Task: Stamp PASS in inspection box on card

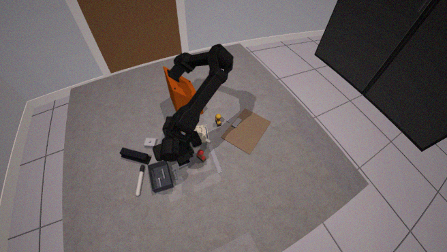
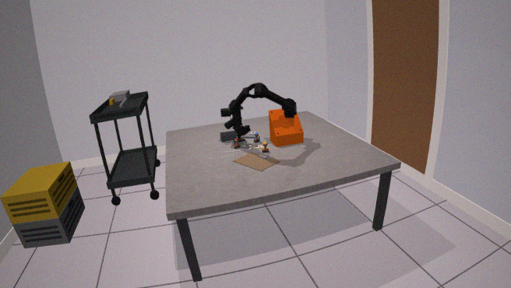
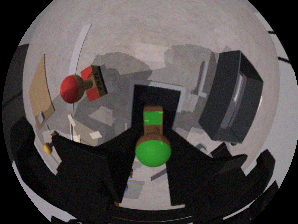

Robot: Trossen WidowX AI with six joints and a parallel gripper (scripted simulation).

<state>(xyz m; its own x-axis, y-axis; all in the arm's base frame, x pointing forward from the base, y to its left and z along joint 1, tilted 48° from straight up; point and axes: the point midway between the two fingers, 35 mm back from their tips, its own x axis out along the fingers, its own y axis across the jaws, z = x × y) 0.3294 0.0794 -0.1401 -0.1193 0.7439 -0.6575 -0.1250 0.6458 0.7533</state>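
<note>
My gripper tip is now right at the green-knobbed stamp. From my gripper tip the other things lie so: dark ink pad: 3 cm below; then blue stamp: 12 cm behind, 2 cm to the left, 1 cm below; then red-knobbed stamp: 8 cm to the left, 2 cm ahead, 1 cm below.
</note>
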